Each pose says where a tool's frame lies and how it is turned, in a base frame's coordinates. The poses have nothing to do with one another.
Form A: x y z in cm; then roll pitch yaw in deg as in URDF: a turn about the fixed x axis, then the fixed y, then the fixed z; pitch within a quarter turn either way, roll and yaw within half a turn.
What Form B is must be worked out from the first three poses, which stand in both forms.
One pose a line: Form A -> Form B
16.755 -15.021 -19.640 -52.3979 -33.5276 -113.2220 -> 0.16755 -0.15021 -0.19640 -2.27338 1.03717 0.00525
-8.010 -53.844 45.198 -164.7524 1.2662 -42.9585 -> -0.08010 -0.53844 0.45198 0.73525 0.16436 -2.93020
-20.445 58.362 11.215 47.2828 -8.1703 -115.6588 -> -0.20445 0.58362 0.11215 -2.14906 -0.66940 -0.54276
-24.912 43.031 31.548 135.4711 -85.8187 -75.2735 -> -0.24912 0.43031 0.31548 1.54943 -0.52071 1.63075
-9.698 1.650 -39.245 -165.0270 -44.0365 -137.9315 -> -0.09698 0.01650 -0.39245 2.17048 -0.33142 2.39566
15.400 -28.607 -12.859 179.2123 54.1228 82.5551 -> 0.15400 -0.28607 -0.12859 -1.49447 -0.09148 2.19994
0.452 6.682 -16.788 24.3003 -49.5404 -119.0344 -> 0.00452 0.06682 -0.16788 -1.89128 -0.02325 -0.93778
